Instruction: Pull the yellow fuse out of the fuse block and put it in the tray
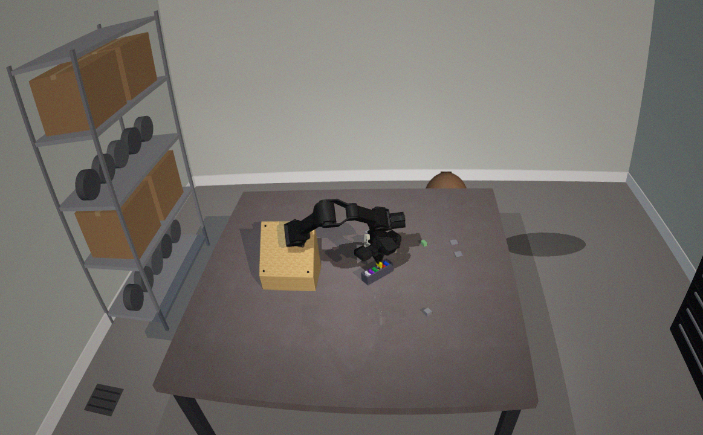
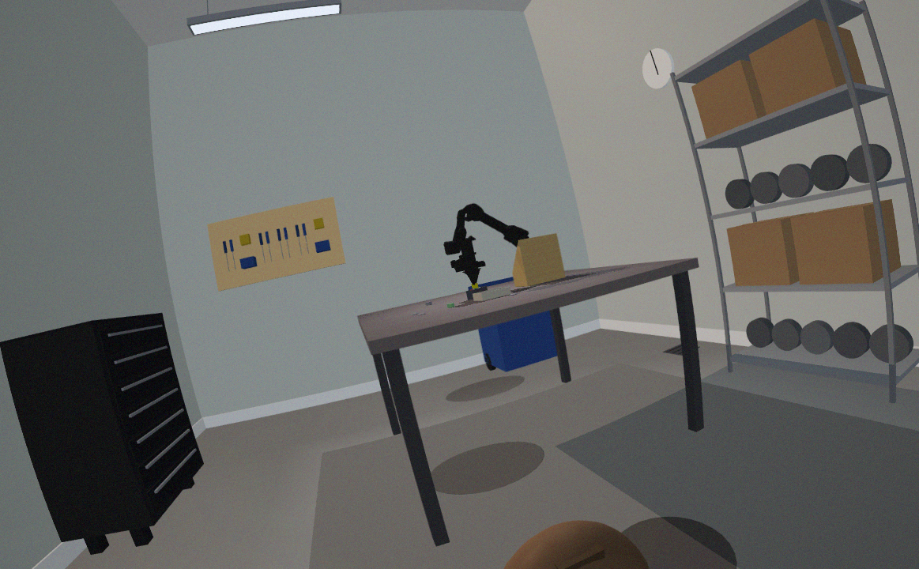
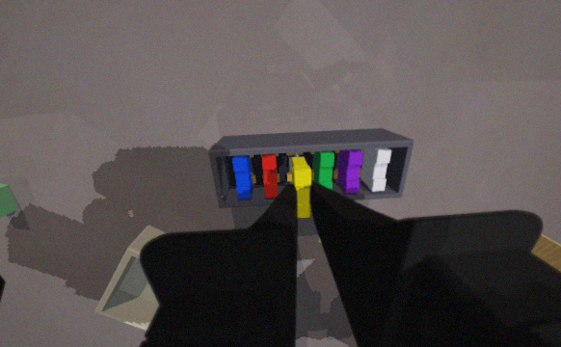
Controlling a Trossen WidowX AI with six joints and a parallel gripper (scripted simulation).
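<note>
Right now the tray is 3 cm behind my gripper tip, 18 cm to the left of it and 6 cm below it. Round my gripper tip: yellow fuse (1 cm below).
</note>
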